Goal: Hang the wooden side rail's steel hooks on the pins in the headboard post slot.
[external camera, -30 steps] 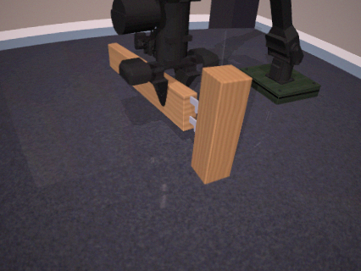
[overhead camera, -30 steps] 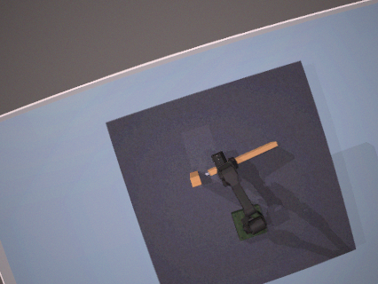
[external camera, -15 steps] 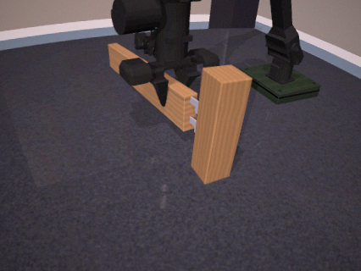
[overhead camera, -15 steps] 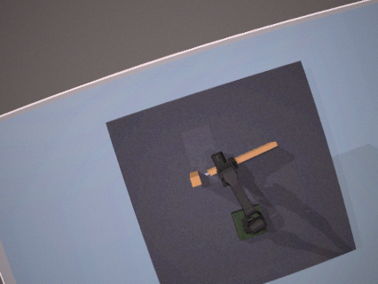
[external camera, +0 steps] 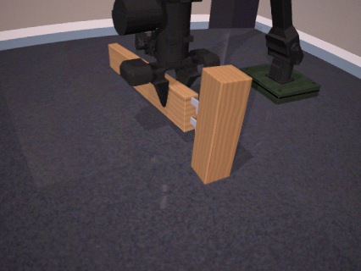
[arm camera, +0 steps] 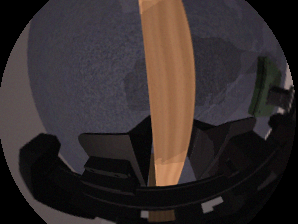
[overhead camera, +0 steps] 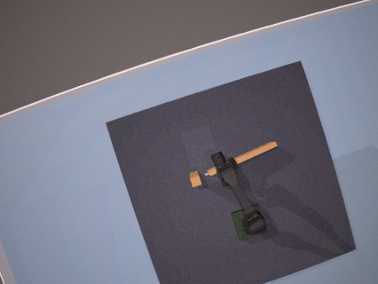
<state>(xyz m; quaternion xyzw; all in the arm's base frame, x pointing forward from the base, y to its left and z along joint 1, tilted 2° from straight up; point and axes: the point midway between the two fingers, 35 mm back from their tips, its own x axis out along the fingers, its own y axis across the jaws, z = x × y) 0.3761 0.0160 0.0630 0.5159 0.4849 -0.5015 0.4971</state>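
My gripper tip is now 10 mm short of the headboard post, 150 mm to the right of it and 40 mm below it.
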